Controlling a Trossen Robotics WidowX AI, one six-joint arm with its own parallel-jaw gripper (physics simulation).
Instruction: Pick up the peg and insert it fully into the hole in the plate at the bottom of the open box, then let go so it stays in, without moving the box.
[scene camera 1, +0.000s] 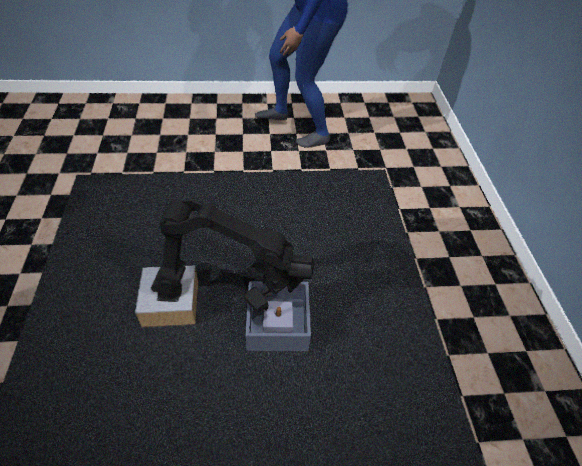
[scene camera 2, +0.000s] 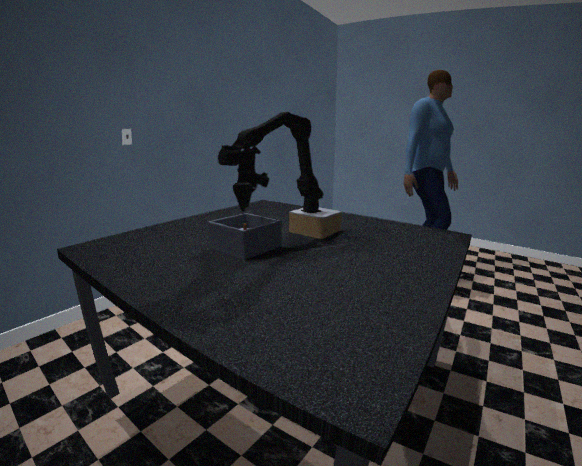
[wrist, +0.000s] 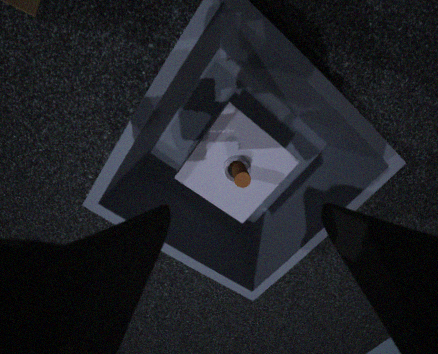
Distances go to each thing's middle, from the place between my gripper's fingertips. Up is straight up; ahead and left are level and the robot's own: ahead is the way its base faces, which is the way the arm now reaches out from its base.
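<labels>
Pale plate (scene camera 1: 271, 324): position 11 cm below my hand.
</labels>
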